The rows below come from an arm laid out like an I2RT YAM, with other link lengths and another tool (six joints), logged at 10 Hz.
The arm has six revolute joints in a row. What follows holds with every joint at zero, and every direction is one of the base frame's.
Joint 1 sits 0.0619 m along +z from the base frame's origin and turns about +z.
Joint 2 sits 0.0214 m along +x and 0.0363 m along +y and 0.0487 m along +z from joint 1 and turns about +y.
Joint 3 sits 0.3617 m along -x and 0.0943 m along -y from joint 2 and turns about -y.
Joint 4 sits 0.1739 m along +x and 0.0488 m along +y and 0.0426 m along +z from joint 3 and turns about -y.
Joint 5 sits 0.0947 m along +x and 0.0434 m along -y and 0.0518 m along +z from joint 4 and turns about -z.
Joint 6 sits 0.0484 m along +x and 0.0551 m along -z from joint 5 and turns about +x.
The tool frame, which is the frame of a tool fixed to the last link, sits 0.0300 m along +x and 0.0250 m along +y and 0.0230 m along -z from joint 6; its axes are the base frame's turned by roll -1.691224, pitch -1.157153 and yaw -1.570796 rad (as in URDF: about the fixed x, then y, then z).
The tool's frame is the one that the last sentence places.
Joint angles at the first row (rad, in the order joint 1, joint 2, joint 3, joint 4, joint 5, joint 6):
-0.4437 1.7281 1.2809 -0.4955 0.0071 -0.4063
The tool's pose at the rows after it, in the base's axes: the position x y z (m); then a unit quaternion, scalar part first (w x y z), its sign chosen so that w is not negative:
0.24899 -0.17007 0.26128 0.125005 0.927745 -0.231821 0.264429
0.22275 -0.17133 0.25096 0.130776 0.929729 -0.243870 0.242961
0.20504 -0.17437 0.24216 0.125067 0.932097 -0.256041 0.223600
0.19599 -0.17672 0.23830 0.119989 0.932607 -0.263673 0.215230
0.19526 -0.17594 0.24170 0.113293 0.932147 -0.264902 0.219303
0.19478 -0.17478 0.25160 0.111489 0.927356 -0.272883 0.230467
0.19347 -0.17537 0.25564 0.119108 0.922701 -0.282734 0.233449
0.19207 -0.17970 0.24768 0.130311 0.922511 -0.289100 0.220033
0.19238 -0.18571 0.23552 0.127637 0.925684 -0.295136 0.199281
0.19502 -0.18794 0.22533 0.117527 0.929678 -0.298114 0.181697
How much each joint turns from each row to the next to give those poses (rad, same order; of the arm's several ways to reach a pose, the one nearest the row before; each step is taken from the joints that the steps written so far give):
-0.0242 -0.0513 -0.1000 0.0014 -0.0059 -0.0219
-0.0434 -0.0327 -0.0837 0.0124 0.0044 -0.0187
-0.0458 -0.0069 -0.0471 -0.0003 -0.0171 -0.0157
-0.0293 -0.0018 -0.0199 -0.0009 -0.0148 -0.0096
-0.0042 -0.0069 0.0100 -0.0131 -0.0162 0.0023
-0.0014 -0.0211 0.0271 -0.0260 -0.0064 0.0179
-0.0016 -0.0112 0.0084 -0.0074 0.0170 0.0158
-0.0083 0.0180 -0.0191 0.0185 0.0276 -0.0018
-0.0168 0.0409 -0.0132 0.0123 0.0022 -0.0049
-0.0041 0.0376 -0.0060 0.0031 -0.0088 0.0037

